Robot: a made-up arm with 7 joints. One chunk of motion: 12 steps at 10 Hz.
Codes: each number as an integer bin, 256 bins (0 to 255) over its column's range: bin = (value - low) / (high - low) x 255, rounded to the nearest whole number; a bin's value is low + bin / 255 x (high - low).
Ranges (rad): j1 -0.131..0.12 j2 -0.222..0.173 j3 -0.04..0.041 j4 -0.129..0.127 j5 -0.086..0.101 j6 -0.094..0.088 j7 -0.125..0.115
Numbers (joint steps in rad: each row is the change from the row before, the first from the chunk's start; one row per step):
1: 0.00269 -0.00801 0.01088 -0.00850 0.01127 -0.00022 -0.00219
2: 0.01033 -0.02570 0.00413 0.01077 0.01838 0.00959 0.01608
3: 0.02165 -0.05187 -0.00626 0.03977 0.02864 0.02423 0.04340
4: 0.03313 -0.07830 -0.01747 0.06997 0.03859 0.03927 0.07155
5: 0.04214 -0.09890 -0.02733 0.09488 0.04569 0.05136 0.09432
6: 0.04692 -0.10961 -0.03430 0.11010 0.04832 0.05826 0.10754
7: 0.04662 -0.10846 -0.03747 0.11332 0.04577 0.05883 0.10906
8: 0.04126 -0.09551 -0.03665 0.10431 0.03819 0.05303 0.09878
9: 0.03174 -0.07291 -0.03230 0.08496 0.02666 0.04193 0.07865
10: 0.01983 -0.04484 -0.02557 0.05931 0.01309 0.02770 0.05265
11: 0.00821 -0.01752 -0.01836 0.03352 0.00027 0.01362 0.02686
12: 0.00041 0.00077 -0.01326 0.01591 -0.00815 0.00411 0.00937
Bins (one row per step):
1: 136 138 160 120 133 131 130
2: 144 127 139 139 142 145 150
3: 155 110 106 168 156 166 179
4: 167 93 71 198 170 187 209
5: 176 79 40 223 180 204 233
6: 181 73 18 238 183 213 247
7: 180 73 8 241 180 214 249
8: 175 82 11 232 169 206 238
9: 165 96 24 213 154 190 216
10: 153 114 45 188 135 171 189
11: 141 132 68 162 118 151 161
12: 134 144 84 144 106 137 143

